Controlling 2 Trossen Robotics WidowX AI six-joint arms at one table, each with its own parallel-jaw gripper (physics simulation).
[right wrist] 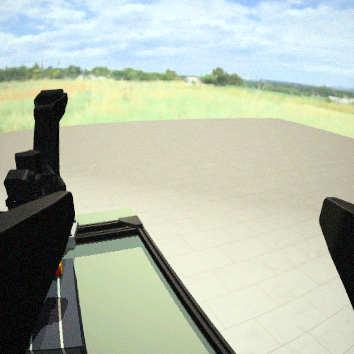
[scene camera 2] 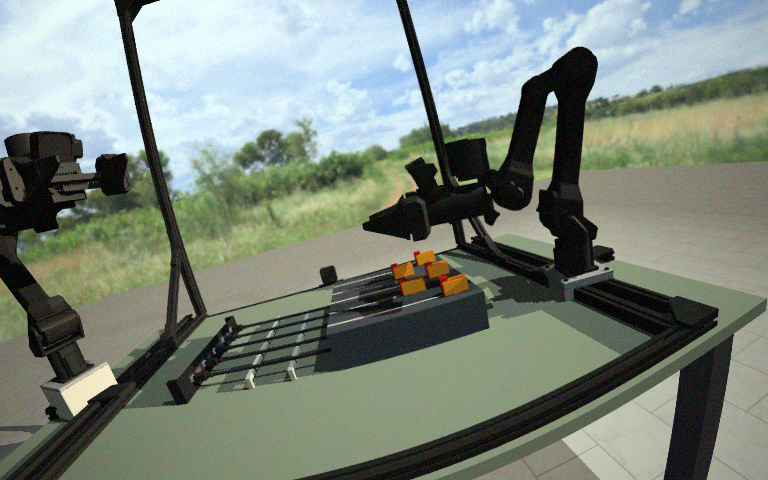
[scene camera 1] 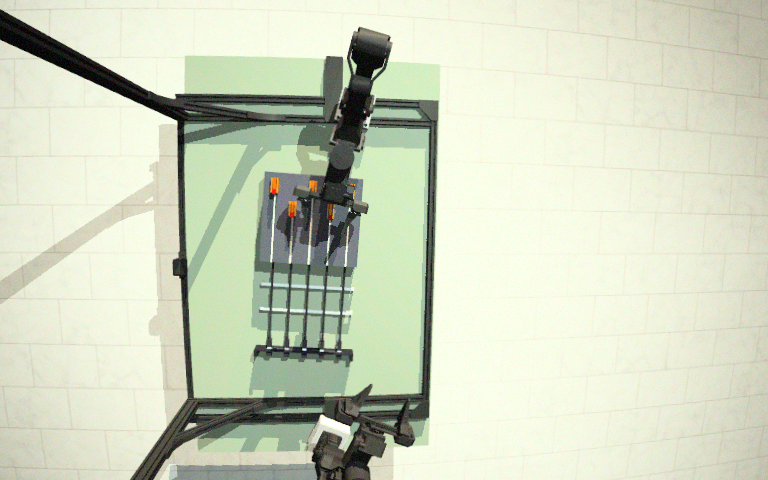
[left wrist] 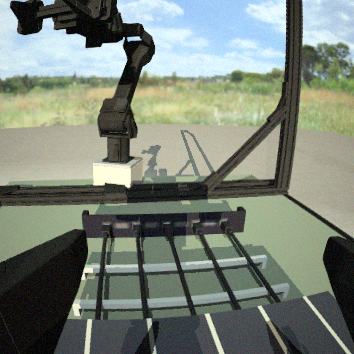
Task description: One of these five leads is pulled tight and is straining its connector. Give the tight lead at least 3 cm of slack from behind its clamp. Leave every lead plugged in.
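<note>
Five thin dark leads run side by side from clamps on a dark rail to a dark grey block. White lines continue across the block to orange connectors with red parts. All leads look nearly straight; which is tight cannot be told. My left gripper is open, high above the block, pointing toward the rail. My right gripper is open, raised beyond the rail, away from the leads.
Two pale crossbars cross the leads between block and rail. A black frame borders the green table, with uprights rising from it. The left arm hides part of the connectors in scene camera 1.
</note>
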